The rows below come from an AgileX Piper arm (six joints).
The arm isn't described. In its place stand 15 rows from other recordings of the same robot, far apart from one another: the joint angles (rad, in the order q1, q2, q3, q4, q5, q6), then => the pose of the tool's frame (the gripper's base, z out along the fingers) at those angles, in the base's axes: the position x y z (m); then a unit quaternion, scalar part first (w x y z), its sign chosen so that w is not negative.
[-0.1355 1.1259 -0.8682 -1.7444 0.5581 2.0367] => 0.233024, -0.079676, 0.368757, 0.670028, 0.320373, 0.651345, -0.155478
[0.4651 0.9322 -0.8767 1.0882 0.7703 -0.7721] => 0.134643, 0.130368, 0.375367, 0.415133, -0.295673, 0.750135, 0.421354
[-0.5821 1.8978 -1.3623 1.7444 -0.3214 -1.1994] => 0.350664, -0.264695, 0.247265, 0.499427, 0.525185, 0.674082, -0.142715
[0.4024 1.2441 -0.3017 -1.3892 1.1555 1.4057] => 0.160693, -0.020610, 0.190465, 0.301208, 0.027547, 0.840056, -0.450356
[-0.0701 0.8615 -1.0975 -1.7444 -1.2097 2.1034] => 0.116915, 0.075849, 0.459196, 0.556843, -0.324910, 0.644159, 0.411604
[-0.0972 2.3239 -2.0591 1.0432 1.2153 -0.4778] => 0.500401, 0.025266, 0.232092, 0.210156, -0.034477, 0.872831, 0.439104
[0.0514 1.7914 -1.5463 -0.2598 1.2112 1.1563] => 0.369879, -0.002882, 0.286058, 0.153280, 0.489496, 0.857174, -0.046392
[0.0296 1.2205 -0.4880 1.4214 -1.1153 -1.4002] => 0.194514, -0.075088, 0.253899, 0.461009, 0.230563, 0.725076, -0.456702
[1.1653 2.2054 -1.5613 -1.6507 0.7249 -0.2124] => 0.245948, 0.420451, 0.181737, 0.344238, -0.792698, 0.216784, -0.454021
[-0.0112 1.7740 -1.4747 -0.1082 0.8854 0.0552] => 0.386029, -0.011932, 0.279911, 0.235119, 0.008775, 0.970950, -0.043558
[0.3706 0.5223 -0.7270 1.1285 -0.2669 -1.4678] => 0.091223, 0.012174, 0.425663, 0.830298, -0.099194, 0.545263, -0.058773
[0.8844 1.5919 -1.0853 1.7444 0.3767 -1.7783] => 0.204027, 0.301053, 0.293319, 0.448055, -0.447377, 0.678355, 0.372739
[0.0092 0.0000 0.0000 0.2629 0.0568 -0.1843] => 0.056408, 0.001862, 0.208299, 0.717522, 0.018694, 0.695327, 0.036510
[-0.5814 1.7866 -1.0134 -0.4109 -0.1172 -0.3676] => 0.321784, -0.206381, 0.199058, 0.383352, -0.096470, 0.873938, -0.282783
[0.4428 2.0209 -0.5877 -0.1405 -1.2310 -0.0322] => 0.288085, 0.149909, 0.110304, 0.642826, -0.234984, 0.709358, 0.168427
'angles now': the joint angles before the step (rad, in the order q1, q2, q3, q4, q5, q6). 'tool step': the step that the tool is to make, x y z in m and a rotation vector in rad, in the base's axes. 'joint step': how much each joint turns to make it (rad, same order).
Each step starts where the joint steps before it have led.
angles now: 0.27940, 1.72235, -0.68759, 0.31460, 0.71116, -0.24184
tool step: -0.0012, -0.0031, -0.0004, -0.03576, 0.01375, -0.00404
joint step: 0.00021, 0.00005, 0.00012, -0.05182, 0.01419, 0.04970
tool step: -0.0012, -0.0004, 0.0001, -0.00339, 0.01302, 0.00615
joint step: -0.00013, 0.00014, -0.00011, -0.00452, 0.01398, -0.00052
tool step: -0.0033, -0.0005, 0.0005, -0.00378, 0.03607, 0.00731
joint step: -0.00022, -0.00012, 0.00003, -0.00232, 0.03704, -0.00016
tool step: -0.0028, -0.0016, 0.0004, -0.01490, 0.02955, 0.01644
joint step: 0.00003, -0.00014, -0.00009, -0.02042, 0.03287, 0.00497
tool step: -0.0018, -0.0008, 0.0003, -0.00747, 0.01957, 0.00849
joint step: 0.00010, 0.00010, -0.00006, -0.00917, 0.02107, 0.00193
